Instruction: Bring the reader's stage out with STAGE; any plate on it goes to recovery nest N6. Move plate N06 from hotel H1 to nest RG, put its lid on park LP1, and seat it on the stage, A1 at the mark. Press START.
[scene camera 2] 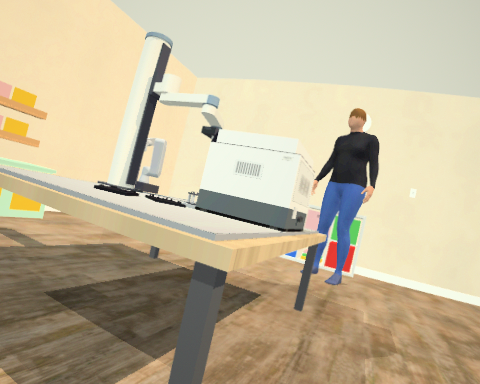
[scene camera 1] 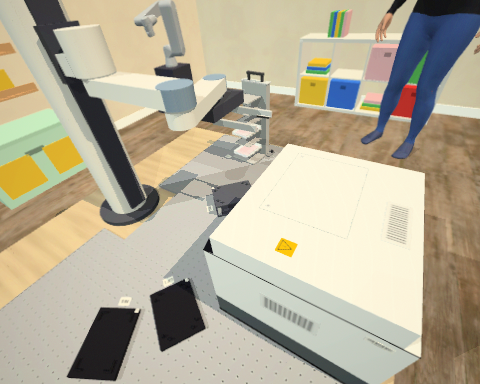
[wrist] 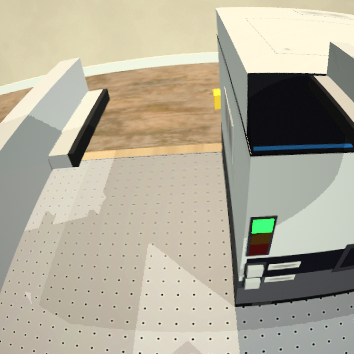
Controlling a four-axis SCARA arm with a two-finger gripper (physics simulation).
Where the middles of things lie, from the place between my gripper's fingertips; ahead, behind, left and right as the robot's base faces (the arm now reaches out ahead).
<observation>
I see the black LP1 pad (scene camera 1: 177, 316) 40 mm behind my hand, 480 mm to the right of it and 370 mm below it.
</observation>
